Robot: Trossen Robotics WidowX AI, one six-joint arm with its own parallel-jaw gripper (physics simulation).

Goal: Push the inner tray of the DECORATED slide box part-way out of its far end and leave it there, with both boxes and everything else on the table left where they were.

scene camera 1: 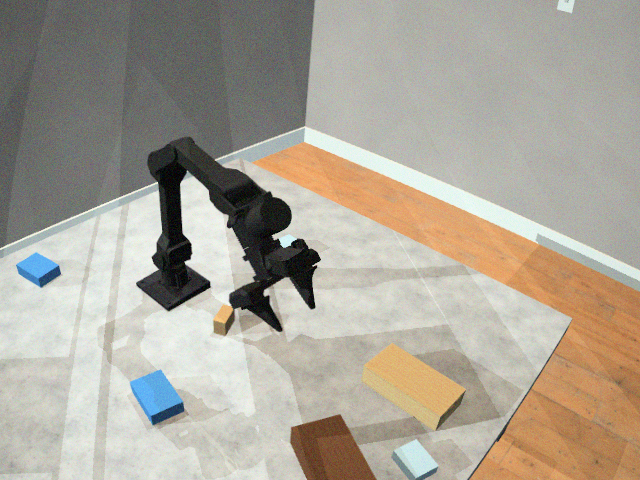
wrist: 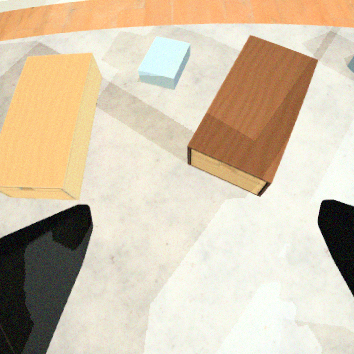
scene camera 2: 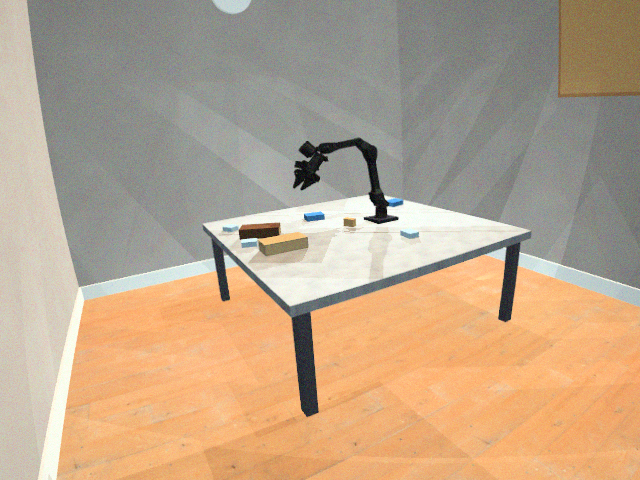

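Where they show: gripper, between the fingertips: (scene camera 1: pixel 297 319) (wrist: pixel 205 214) (scene camera 2: pixel 297 189); arm's base, origin of its link: (scene camera 1: pixel 175 280) (scene camera 2: pixel 381 217).
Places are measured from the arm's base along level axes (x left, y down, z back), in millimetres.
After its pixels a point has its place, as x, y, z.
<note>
A light tan slide box (scene camera 1: pixel 413 381) {13, -34, -653} (scene camera 2: pixel 283 242) {70, -30, -676} (wrist: pixel 47 120) {15, -35, -636} lies flat, with its near end low at the left in the wrist view. A dark brown slide box (scene camera 1: pixel 330 449) {-231, -35, -596} (scene camera 2: pixel 260 230) {-202, -25, -641} (wrist: pixel 250 95) {-237, -35, -623} lies beside it. The pale end of its inner tray (wrist: pixel 225 170) {-188, -15, -539} shows inside the sleeve's near end. No clear decoration shows on either box, so I cannot tell which is the decorated one. The far ends are hidden in the wrist view. My gripper (scene camera 1: pixel 297 318) {-135, -208, -451} (scene camera 2: pixel 299 187) {-135, -208, -451} (wrist: pixel 205 214) {-135, -208, -451} is open and empty, above the table on the arm-base side of both boxes.
A light blue block (scene camera 1: pixel 415 459) {-147, -9, -736} (scene camera 2: pixel 249 242) {-120, -6, -746} (wrist: pixel 164 57) {-144, -9, -732} lies between the boxes; another (scene camera 2: pixel 230 227) {-448, -8, -696} lies beyond the brown box. Blue blocks (scene camera 1: pixel 156 395) {-315, -15, -242} (scene camera 2: pixel 313 215) {-282, -14, -257}, a small tan block (scene camera 1: pixel 223 320) {-61, -24, -212} (scene camera 2: pixel 349 221) {-29, -12, -210} and a pale blue block (scene camera 2: pixel 409 233) {336, -8, -165} lie nearer the arm base.
</note>
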